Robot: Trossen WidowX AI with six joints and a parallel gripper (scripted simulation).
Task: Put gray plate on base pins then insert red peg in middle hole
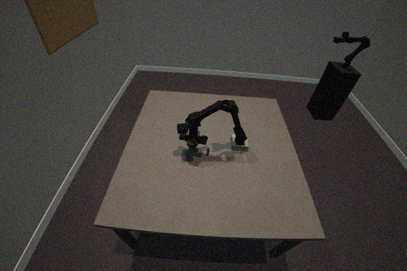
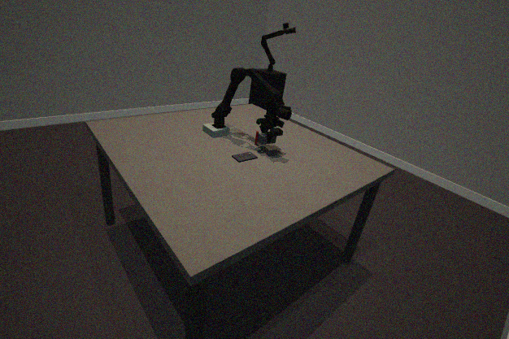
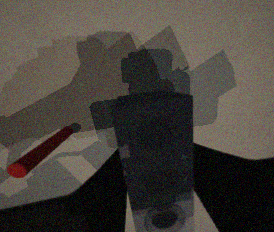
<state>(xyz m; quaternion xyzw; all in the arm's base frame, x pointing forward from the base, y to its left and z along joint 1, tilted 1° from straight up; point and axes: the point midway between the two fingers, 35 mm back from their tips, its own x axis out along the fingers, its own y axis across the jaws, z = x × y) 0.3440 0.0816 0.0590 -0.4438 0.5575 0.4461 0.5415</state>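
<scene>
The red peg is 110 mm behind my gripper tip, 30 mm below it and 20 mm to the left of it. Also, from my gripper tip: gray plate: 30 mm above.
</scene>
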